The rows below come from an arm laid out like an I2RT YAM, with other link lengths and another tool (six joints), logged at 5 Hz.
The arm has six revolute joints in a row. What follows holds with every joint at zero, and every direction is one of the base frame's.
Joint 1 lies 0.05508 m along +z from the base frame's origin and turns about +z.
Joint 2 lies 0.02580 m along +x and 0.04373 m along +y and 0.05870 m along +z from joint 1 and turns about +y.
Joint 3 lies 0.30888 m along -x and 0.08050 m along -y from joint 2 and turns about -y.
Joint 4 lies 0.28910 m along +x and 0.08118 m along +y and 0.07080 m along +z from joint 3 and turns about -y.
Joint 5 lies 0.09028 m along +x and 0.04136 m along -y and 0.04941 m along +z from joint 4 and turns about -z.
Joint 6 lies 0.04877 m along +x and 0.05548 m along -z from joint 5 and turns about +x.
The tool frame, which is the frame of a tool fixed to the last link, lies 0.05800 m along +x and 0.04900 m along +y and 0.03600 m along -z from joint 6; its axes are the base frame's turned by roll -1.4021, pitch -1.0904 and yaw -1.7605 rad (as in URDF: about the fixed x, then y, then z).
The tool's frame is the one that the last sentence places.
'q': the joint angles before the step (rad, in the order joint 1, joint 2, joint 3, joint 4, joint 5, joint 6). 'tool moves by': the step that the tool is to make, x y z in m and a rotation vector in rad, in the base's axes. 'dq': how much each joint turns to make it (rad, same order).
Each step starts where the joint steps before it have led.
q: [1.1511 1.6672 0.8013 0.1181 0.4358 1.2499]
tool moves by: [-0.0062 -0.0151 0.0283 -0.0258 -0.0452 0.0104]
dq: [0.0035 -0.1106 -0.0048 -0.0902 0.0298 -0.0477]
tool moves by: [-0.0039 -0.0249 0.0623 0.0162 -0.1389 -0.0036]
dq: [0.0000 -0.1919 0.0002 -0.0702 0.0778 -0.1052]
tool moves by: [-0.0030 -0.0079 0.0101 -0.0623 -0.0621 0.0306]
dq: [0.0000 -0.0428 0.0082 -0.0303 0.0211 -0.0999]
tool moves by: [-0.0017 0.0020 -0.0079 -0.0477 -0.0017 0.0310]
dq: [-0.0001 0.0173 0.0066 -0.0106 -0.0139 -0.0409]
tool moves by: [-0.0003 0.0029 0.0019 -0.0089 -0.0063 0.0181]
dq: [-0.0001 0.0065 0.0122 -0.0003 -0.0096 -0.0212]
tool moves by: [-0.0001 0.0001 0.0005 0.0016 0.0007 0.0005]
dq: [0.0000 -0.0005 0.0007 -0.0006 -0.0011 0.0009]
